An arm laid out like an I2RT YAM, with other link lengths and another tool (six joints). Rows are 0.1 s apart.
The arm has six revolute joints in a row. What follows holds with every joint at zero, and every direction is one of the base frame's.
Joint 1 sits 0.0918 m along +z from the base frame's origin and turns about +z.
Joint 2 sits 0.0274 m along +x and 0.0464 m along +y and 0.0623 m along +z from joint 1 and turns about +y.
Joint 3 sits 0.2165 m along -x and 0.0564 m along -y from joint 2 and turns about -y.
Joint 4 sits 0.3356 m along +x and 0.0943 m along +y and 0.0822 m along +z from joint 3 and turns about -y.
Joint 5 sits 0.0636 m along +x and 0.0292 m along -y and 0.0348 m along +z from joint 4 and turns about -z.
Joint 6 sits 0.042 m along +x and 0.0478 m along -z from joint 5 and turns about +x.
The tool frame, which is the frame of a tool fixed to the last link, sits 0.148 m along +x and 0.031 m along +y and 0.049 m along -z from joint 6; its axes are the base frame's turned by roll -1.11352, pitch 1.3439 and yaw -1.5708 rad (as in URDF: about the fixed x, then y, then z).
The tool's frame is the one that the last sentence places.
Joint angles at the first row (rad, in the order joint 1, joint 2, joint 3, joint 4, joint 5, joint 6):
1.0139 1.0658 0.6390 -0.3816 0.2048 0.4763
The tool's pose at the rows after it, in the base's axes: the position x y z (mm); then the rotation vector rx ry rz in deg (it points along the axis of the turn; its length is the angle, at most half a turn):
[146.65 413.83 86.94 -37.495 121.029 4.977]
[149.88 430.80 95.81 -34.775 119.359 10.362]
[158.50 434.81 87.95 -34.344 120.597 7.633]
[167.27 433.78 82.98 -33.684 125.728 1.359]
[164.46 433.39 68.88 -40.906 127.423 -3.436]
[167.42 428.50 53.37 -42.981 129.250 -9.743]
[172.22 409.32 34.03 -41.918 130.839 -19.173]
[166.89 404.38 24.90 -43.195 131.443 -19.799]
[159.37 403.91 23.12 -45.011 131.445 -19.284]
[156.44 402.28 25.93 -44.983 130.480 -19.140]
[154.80 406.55 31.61 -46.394 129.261 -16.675]
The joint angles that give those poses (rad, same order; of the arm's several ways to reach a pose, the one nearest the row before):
1.0155 1.0254 0.6142 -0.2500 0.0475 0.3968
1.0155 1.0412 0.6025 -0.1412 0.0197 0.4242
1.0155 1.1186 0.6529 -0.1474 0.0479 0.4301
1.0142 1.2248 0.7729 -0.2708 0.0928 0.4715
1.0154 1.3422 0.8804 -0.3690 0.0751 0.4137
1.0226 1.4327 0.9522 -0.4403 0.1177 0.4094
1.0307 1.4825 0.9749 -0.5127 0.2125 0.4370
1.0324 1.4851 0.9560 -0.5125 0.2052 0.4338
1.0413 1.4804 0.9485 -0.5174 0.1916 0.4252
1.0507 1.4535 0.9291 -0.5134 0.2029 0.4226
1.0493 1.4348 0.9215 -0.4955 0.1773 0.3951

